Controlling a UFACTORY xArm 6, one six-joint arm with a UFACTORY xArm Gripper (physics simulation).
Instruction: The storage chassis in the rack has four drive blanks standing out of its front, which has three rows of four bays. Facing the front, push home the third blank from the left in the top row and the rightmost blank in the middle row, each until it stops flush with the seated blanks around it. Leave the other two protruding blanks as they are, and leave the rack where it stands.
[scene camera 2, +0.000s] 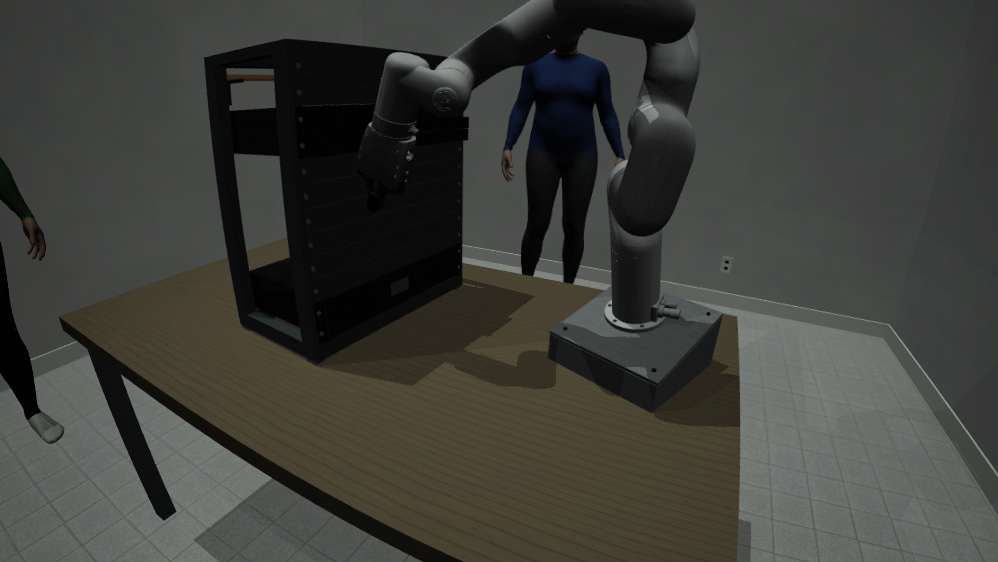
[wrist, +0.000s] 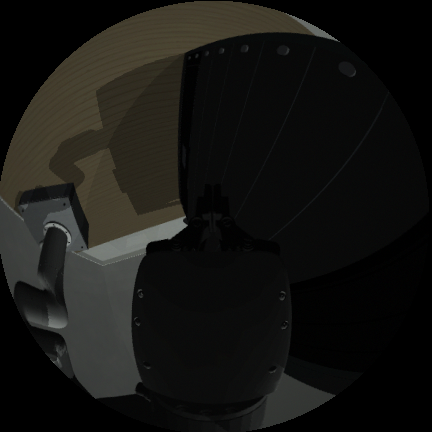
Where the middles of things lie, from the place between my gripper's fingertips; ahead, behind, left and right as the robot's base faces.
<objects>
I see my gripper 15 cm short of the black rack (scene camera 2: 351, 272), 9 cm to the left of it and 1 cm below it.
</objects>
